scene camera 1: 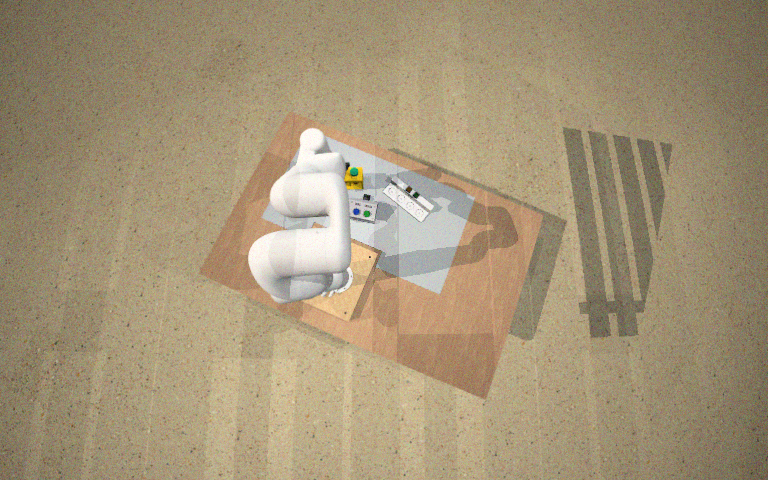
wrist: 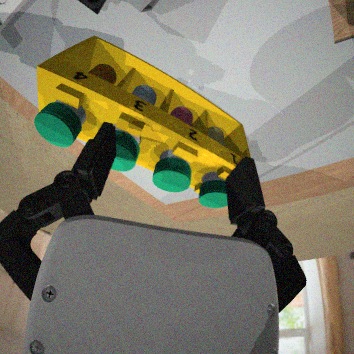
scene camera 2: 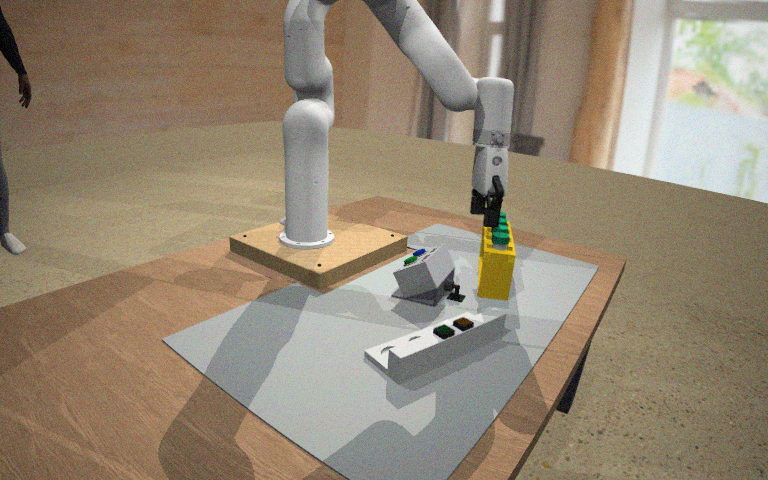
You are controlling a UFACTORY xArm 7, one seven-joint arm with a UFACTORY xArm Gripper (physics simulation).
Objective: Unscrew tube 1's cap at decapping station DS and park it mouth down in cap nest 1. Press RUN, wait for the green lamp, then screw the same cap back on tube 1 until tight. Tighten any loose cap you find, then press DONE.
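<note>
The yellow rack holds tubes numbered 1 to 4 in the wrist view, all with green caps. Tube 1's cap is at the right end, beside one finger. Tube 2's cap stands between the fingers; tube 3's cap is partly behind the other finger. My gripper is open and empty, low above the rack's far end. A white strip has round nests and a dark green lamp, which looks unlit.
A grey box carries a blue button and a green button; their labels are unreadable. A small black fixture stands between box and rack. The arm's wooden base is nearby.
</note>
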